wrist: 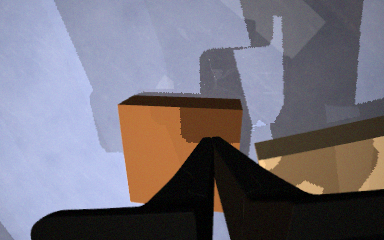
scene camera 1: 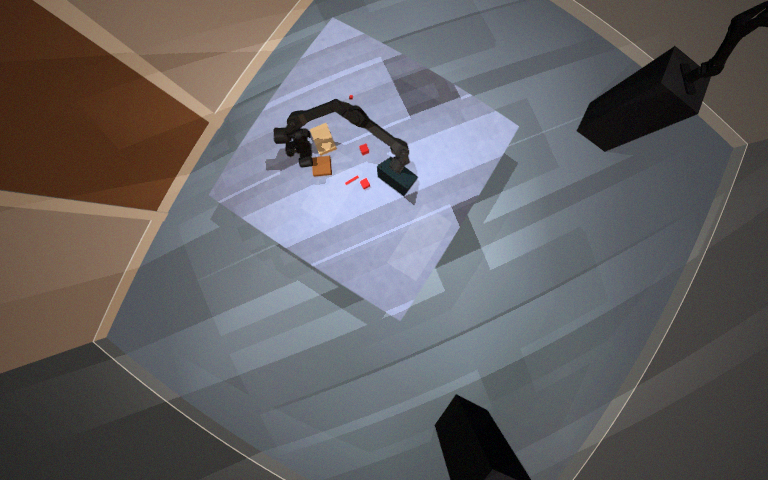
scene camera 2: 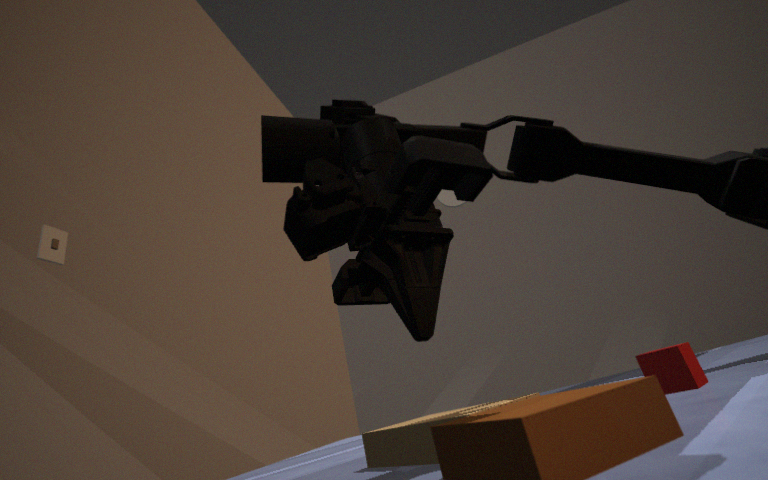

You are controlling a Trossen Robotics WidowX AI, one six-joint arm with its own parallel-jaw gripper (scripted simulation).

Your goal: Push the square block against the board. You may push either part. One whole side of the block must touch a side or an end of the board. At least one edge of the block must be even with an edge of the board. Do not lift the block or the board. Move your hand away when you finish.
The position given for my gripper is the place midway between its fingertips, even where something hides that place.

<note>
My gripper [scene camera 2: 424, 339] is shut, holding nothing. Further things: a square block [scene camera 2: 609, 424].
The square block shows as well in the wrist view [wrist: 159, 133]. My gripper is seen too in the wrist view [wrist: 211, 145].
</note>
